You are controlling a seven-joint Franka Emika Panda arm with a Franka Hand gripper.
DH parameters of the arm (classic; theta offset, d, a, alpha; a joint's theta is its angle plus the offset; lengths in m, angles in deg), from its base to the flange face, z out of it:
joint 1: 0 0.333 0 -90
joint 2: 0 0 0 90
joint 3: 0 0.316 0.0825 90
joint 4: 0 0 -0.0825 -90
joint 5: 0 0.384 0 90
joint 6: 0 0 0.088 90
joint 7: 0 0.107 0 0
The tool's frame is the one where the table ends.
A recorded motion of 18 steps. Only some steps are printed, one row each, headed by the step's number.
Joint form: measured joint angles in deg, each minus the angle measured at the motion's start. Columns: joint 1, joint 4, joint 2, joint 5, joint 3, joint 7, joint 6.
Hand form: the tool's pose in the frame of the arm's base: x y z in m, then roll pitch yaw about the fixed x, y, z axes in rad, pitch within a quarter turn. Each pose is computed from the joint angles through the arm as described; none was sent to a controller.
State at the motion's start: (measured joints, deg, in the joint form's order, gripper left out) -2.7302 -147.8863 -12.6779 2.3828 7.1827 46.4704 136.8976
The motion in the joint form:
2: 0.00 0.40 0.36 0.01 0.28 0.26 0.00
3: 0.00 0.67 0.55 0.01 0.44 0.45 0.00
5: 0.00 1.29 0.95 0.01 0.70 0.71 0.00
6: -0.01 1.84 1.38 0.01 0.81 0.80 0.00
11: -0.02 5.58 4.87 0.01 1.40 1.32 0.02
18: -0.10 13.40 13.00 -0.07 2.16 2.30 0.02
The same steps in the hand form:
2: 0.4322 0.0351 0.3401 -3.1195 -0.0185 -0.7659
3: 0.4336 0.0364 0.3406 -3.1185 -0.0194 -0.7663
5: 0.4369 0.0388 0.3421 -3.1156 -0.0218 -0.7662
6: 0.4400 0.0399 0.3428 -3.1135 -0.0227 -0.7658
11: 0.4606 0.0470 0.3431 -3.1049 -0.0204 -0.7636
18: 0.5034 0.0578 0.3328 -3.0947 -0.0018 -0.7666

